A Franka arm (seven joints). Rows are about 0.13 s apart.
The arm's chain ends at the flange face. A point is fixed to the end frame.
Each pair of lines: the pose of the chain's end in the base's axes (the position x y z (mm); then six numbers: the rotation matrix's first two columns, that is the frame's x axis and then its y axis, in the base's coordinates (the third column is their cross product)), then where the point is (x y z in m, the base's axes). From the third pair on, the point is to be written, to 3 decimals.
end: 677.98, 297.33, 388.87, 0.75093, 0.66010, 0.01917, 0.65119, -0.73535, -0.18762
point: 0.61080 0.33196 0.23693
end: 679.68, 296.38, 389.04, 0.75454, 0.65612, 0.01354, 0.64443, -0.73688, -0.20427
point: 0.61035 0.33273 0.23847
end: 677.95, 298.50, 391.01, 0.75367, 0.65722, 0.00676, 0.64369, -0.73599, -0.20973
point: 0.607 0.335 0.241
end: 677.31, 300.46, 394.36, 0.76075, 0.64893, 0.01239, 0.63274, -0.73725, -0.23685
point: 0.605 0.341 0.246
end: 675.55, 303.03, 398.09, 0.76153, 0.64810, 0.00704, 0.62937, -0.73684, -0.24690
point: 0.602 0.344 0.251
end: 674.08, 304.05, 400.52, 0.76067, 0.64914, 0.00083, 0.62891, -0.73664, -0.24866
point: 0.599 0.345 0.254
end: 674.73, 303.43, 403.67, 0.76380, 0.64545, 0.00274, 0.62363, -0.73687, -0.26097
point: 0.599 0.346 0.258
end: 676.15, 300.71, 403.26, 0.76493, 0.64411, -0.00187, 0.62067, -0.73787, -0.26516
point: 0.600 0.344 0.258
